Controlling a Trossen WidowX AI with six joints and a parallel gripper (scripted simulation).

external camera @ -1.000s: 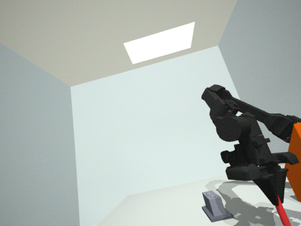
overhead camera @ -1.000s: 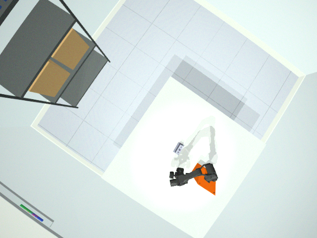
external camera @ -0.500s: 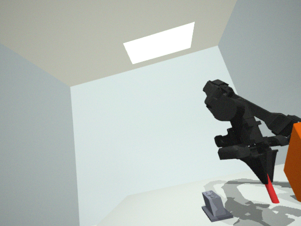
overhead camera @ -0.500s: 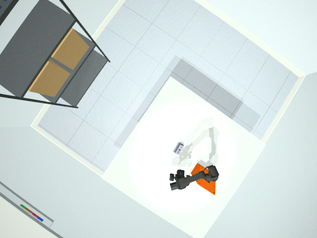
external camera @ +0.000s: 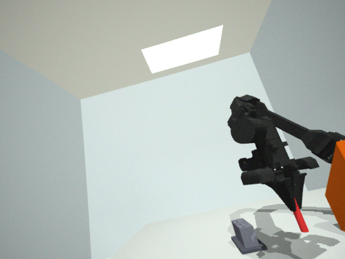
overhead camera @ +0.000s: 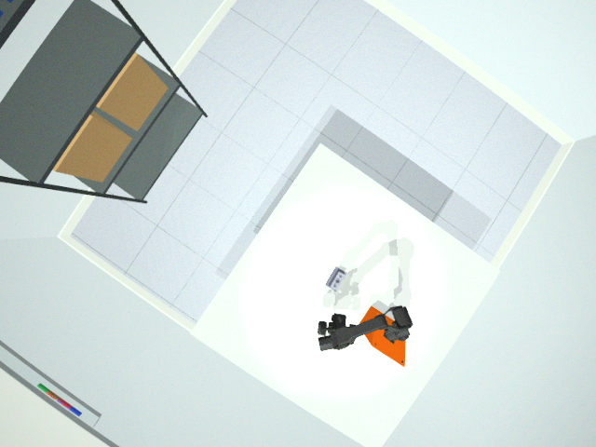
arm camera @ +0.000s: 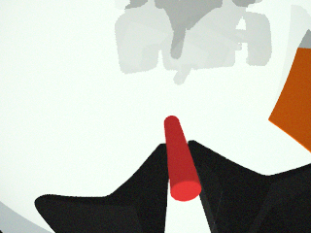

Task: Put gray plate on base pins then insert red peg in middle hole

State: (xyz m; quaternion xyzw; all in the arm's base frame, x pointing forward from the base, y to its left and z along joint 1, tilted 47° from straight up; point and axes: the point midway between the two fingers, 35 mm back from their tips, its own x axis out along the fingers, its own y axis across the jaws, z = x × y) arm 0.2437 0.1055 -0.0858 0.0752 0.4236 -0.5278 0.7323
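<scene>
The gray plate lies 18 cm to the right of my gripper tip, 11 cm ahead of it and 7 cm below it. Also, from my gripper tip: red peg right at my gripper tip; base 18 cm to the right, 11 cm ahead, 10 cm below.
</scene>
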